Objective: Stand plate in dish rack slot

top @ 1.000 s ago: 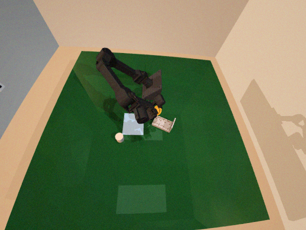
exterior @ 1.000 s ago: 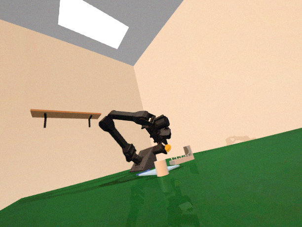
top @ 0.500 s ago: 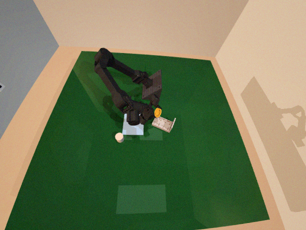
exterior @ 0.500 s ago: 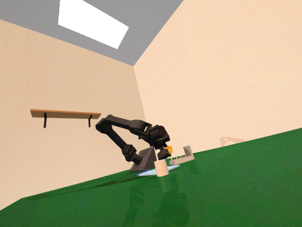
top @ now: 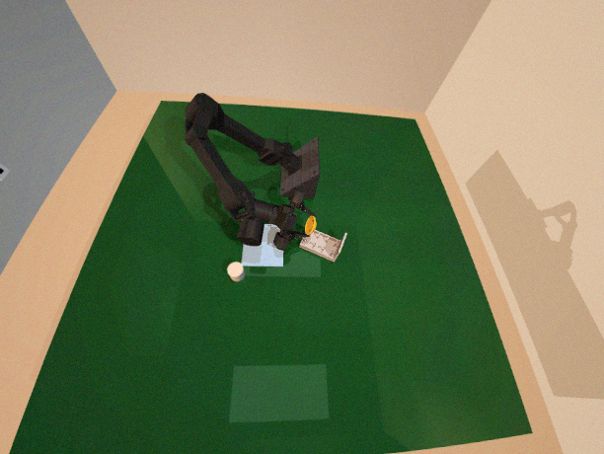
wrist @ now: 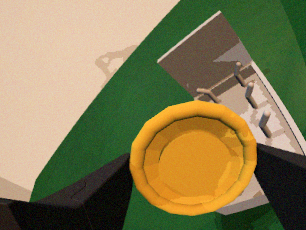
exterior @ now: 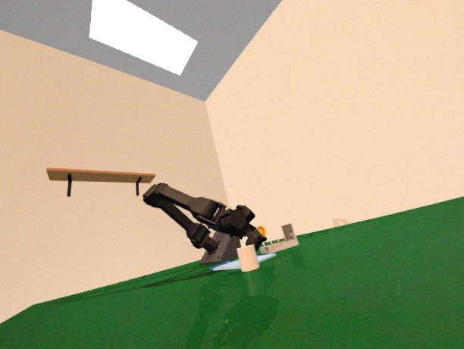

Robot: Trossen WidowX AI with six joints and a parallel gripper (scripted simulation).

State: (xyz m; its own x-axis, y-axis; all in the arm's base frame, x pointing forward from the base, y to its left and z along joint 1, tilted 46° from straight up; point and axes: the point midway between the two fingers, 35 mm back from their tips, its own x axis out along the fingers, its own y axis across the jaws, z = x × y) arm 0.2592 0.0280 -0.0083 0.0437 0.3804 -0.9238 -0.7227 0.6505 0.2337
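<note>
My gripper tip is 4 cm short of the dish rack, 3 cm to the right of it and 4 cm above it. From my gripper tip the other things lie so: cream cup 14 cm ahead, 23 cm to the right, 4 cm below; then orange plate 1 cm to the right; then blue spoon 6 cm behind, 16 cm to the right, 6 cm below.
</note>
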